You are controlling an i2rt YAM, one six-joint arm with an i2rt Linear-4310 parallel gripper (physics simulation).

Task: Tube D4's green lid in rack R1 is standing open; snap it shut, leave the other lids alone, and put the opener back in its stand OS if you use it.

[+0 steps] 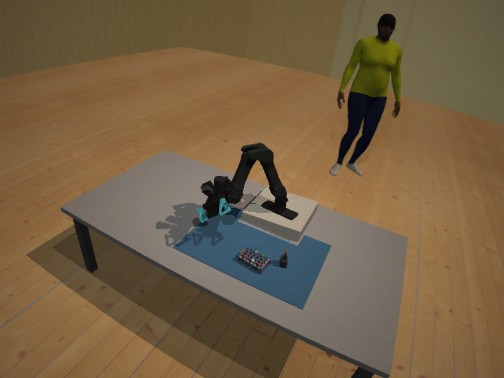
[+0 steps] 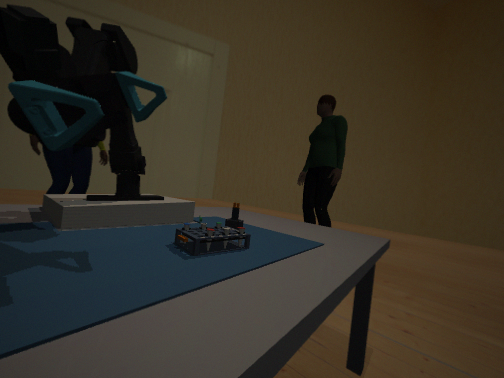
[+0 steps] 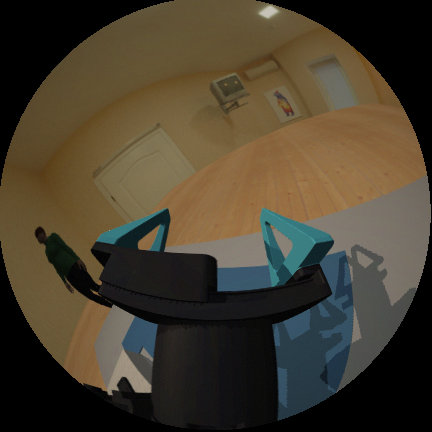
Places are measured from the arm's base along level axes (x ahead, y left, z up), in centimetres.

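Where they show: gripper, fingertip midpoint: [image 1: 210, 218] [image 2: 137, 99] [image 3: 214, 212]; arm's base at its link origin: [image 1: 279, 210] [image 2: 127, 199].
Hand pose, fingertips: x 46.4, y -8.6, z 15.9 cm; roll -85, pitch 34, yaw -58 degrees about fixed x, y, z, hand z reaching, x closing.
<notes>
Things, the pixels of their top centre, and the offset from my fingertips. Level surfaces: height alone.
- Rack R1 at its top centre: [image 2: 214, 217] [image 1: 254, 252] dz -15.3, dx -10.4, dy +18.1 cm
- blue mat at its surface level: dz -21.2 cm
- orange-tipped opener at its top centre: [image 2: 236, 202] [image 1: 286, 251] dz -12.7, dx -18.4, dy +29.5 cm
- grey table at its surface level: dz -21.5 cm
Rack R1 [image 1: 254, 260] [image 2: 212, 241] stands on the blue mat [image 1: 300, 280] [image 2: 125, 260] with small tubes under coloured lids. One green lid [image 2: 201, 219] stands higher than the others at the rack's back; another green lid [image 2: 218, 225] sits lower. The tube labels are too small to read. The dark opener stand OS [image 1: 283, 262] [image 2: 234, 223] is beside the rack, with the orange-tipped opener [image 1: 285, 253] [image 2: 236, 212] upright in it. My gripper [image 1: 213, 212] [image 2: 115, 120] [image 3: 214, 212] is open and empty, raised above the table, well away from rack and stand.
The arm stands on a pale block [image 1: 270, 226] [image 2: 125, 218] at the back of the mat. The grey table [image 1: 125, 185] [image 2: 225, 325] extends around the mat. A person in yellow [image 1: 372, 70] and one in green [image 2: 327, 145] [image 3: 62, 255] stand beyond the table.
</notes>
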